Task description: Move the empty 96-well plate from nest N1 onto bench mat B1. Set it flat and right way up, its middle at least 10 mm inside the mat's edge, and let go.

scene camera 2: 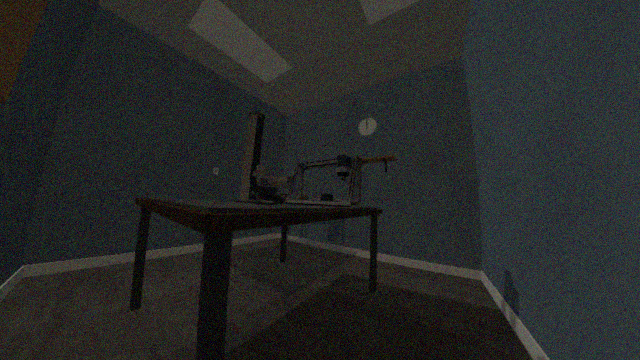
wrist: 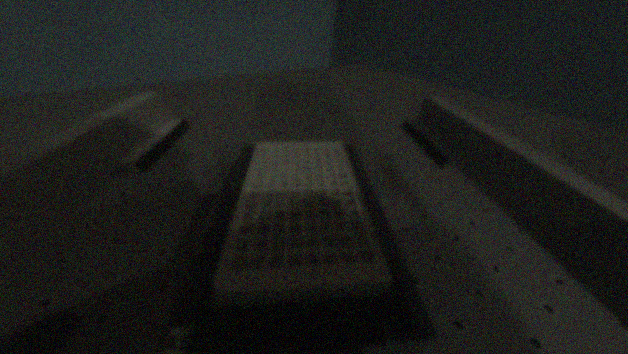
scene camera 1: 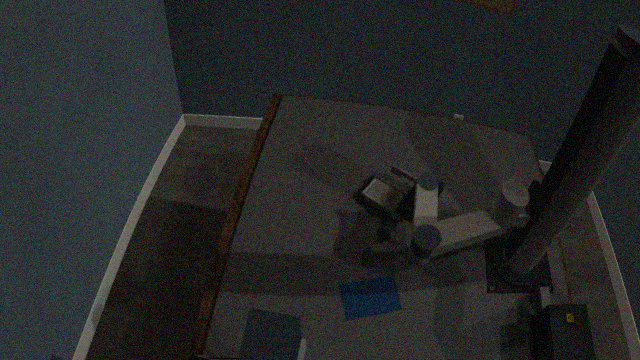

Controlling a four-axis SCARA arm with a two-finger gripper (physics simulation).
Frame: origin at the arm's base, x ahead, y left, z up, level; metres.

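Seen in the pictures: gripper, between the fingertips: [scene camera 2: 266,193] [wrist: 300,111] [scene camera 1: 379,181]; arm's base, origin of its link: [scene camera 1: 517,259].
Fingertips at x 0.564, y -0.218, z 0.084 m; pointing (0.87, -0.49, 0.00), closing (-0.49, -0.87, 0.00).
Pixels of each thing's top centre, then the offset from my fingertips to it. "*": a spot on its surface instead. Level surfaces: height alone.
- pale 96-well plate, centre of its top: [wrist: 301,187] [scene camera 1: 383,193] 0.021 m back, 0.012 m left, 0.045 m down
- dark nest N1, centre of its top: [wrist: 301,198] [scene camera 1: 383,195] 0.021 m back, 0.012 m left, 0.056 m down
- blue mat B1, height of its surface: 0.069 m down
- blue-grey box, a spot on its surface: [scene camera 1: 272,334] * 0.170 m ahead, 0.724 m left, 0.417 m up
- dark box with a yellow label, a spot on its surface: [scene camera 1: 565,332] * 0.655 m back, 0.568 m left, 0.044 m up
The pale 96-well plate [scene camera 1: 378,192] [wrist: 300,235] lies flat, wells up, in the dark nest N1 [scene camera 1: 369,204] [wrist: 310,315]. My gripper [scene camera 1: 388,194] [wrist: 300,111] is open and empty. In the wrist view its two fingers stand wide apart, one on each side of the plate, with a gap on both sides. In the second scene view the arm [scene camera 2: 272,181] is low near the table top; the plate cannot be made out there. The blue mat B1 [scene camera 1: 370,298] lies flat on the table, in front of the nest in the first scene view. Part of the gripper is hidden under the arm.
A blue-grey box [scene camera 1: 272,334] stands at the lower edge of the first scene view. The arm's tall column [scene camera 1: 575,180] [scene camera 2: 251,155] and a dark box with a yellow label [scene camera 1: 565,332] stand at the right. A gantry-like frame [scene camera 2: 356,182] stands behind the arm.
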